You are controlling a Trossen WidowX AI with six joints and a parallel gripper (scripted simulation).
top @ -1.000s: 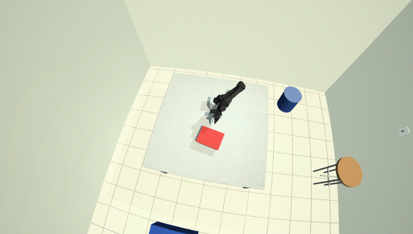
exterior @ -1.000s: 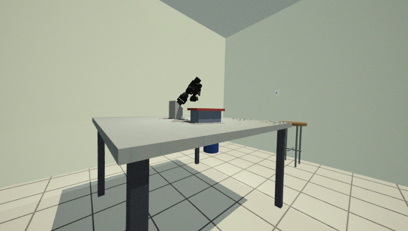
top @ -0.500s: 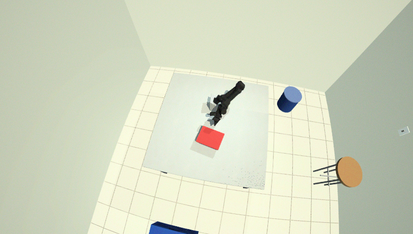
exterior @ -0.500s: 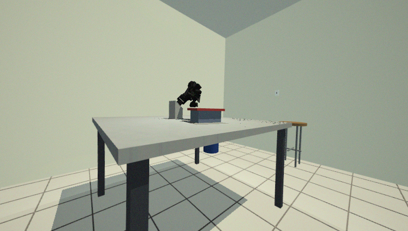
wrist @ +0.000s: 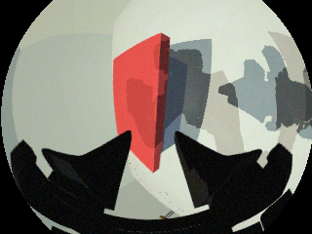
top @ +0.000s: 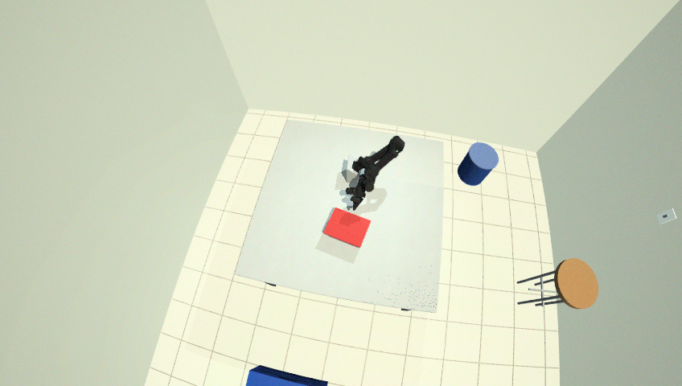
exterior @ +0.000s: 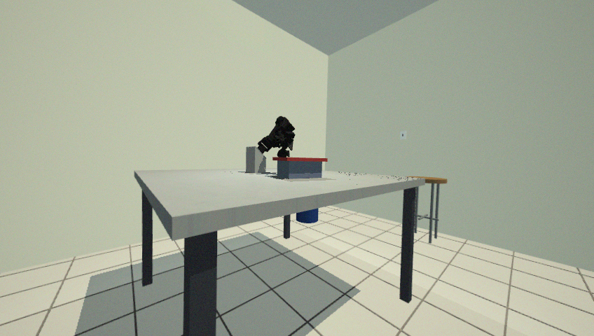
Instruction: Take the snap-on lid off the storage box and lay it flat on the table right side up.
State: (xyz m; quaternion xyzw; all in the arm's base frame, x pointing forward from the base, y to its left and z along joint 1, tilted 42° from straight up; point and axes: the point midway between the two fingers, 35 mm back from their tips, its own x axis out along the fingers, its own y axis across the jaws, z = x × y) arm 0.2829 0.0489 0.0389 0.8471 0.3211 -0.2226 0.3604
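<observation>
The red lid is 11 cm ahead of my gripper tip, 2 cm to the right of it and 3 cm below it. Round my gripper tip: grey-blue storage box (11 cm ahead, 2 cm to the right, 8 cm below).
</observation>
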